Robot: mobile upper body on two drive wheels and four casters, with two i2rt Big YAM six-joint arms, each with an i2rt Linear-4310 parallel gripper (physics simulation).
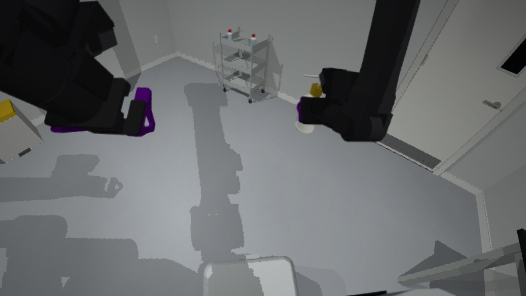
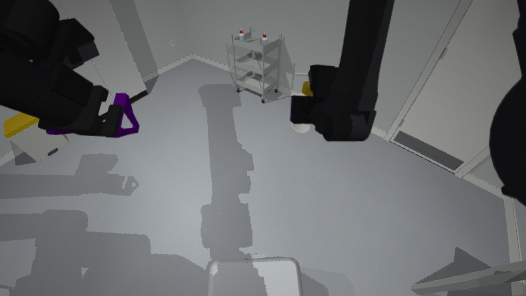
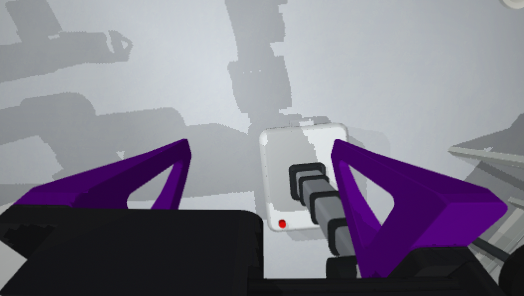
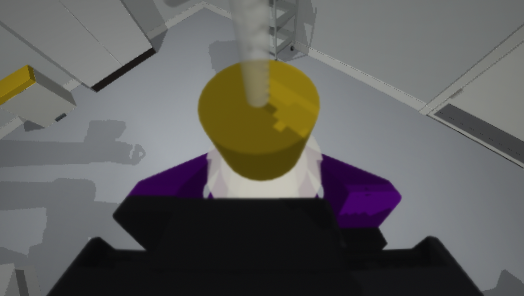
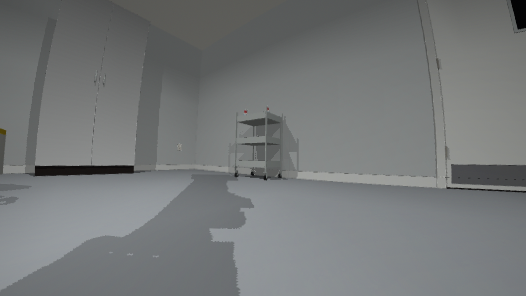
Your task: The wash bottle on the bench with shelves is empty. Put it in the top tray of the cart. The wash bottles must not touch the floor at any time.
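Frame: origin at the left arm's base, x back, y right, z up, level; metres.
Seen in the pictures: left gripper, fingertip midpoint: (image 1: 127, 126) (image 2: 115, 128) (image 3: 261, 147); right gripper, fingertip midpoint: (image 1: 305, 106) (image 2: 300, 105).
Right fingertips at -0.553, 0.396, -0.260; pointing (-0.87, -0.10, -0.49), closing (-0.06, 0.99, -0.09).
Note:
Pixels of each thing's top centre, then the offset from my right fingertips to it, as dx, dy, dz. "pt": a spot on its surface instead.
- wash bottle with a yellow cap, top centre: (image 2: 307, 72) (image 1: 316, 74) +0.019, -0.002, +0.116
- grey cart, surface spot: (image 5: 274, 119) (image 1: 260, 47) pt -1.726, +0.065, -0.477
The wash bottle with a yellow cap (image 1: 316, 90) (image 2: 307, 89) (image 4: 260, 120) and white body is upright in my right gripper (image 1: 305, 111) (image 2: 297, 110) (image 4: 262, 147), which is shut on it, well above the floor. The grey cart (image 1: 261, 46) (image 2: 272, 48) (image 5: 274, 119) stands far off by the back wall. Two red-capped bottles, one at the left (image 1: 229, 34) (image 2: 241, 35) and one at the right (image 1: 253, 39) (image 2: 264, 39), stand in its top tray. My left gripper (image 3: 261, 147) is open and empty. The bench with shelves is not clearly identifiable.
A yellow-topped box (image 1: 17, 132) (image 2: 37, 142) stands at the left. A tall cabinet (image 5: 95, 100) stands at the back left. A door (image 1: 475, 95) (image 5: 485, 100) is at the right. Pale beams (image 1: 460, 265) (image 2: 465, 280) show at the lower right. My white base (image 1: 280, 275) (image 3: 280, 145) shows below.

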